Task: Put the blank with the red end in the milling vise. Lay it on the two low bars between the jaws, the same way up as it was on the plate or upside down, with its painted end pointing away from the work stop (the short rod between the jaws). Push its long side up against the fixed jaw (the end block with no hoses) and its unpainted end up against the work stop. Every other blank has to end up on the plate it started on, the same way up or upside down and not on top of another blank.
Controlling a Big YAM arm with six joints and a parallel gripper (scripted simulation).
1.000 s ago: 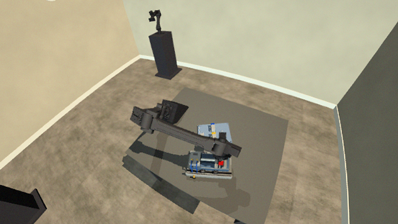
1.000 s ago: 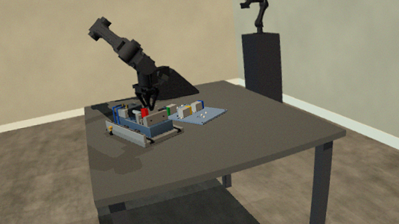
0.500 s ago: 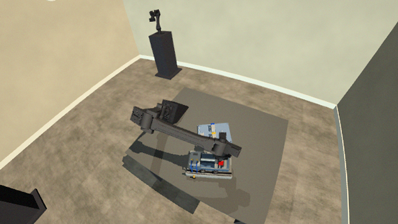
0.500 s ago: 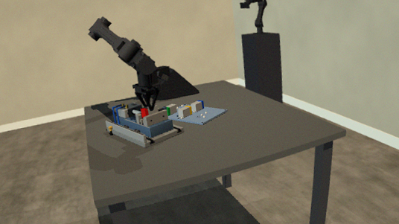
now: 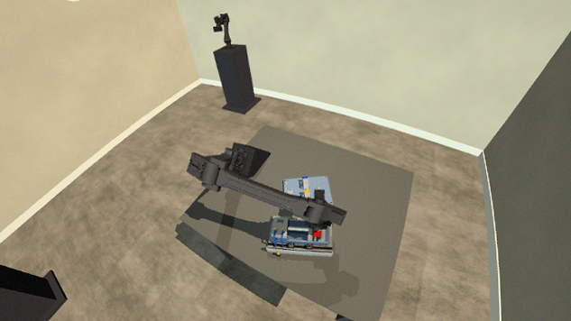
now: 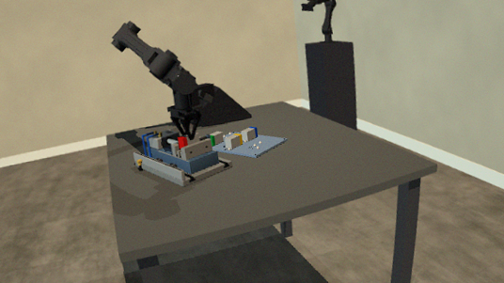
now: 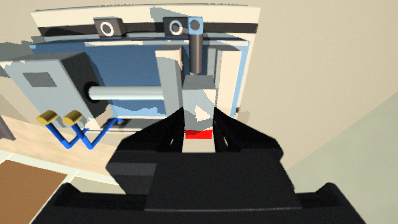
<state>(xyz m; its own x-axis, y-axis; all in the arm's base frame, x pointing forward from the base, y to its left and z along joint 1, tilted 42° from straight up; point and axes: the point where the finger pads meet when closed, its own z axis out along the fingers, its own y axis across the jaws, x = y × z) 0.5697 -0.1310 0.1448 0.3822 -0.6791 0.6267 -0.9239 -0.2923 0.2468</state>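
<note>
The grey bar with red end lies 20 mm below my hand. Round my hand: fixed jaw (40 mm below, 20 mm to the left, 20 mm ahead); moving jaw (40 mm below, 30 mm behind, 10 mm to the right); work stop rod (50 mm to the left, 30 mm below, 20 mm behind).
</note>
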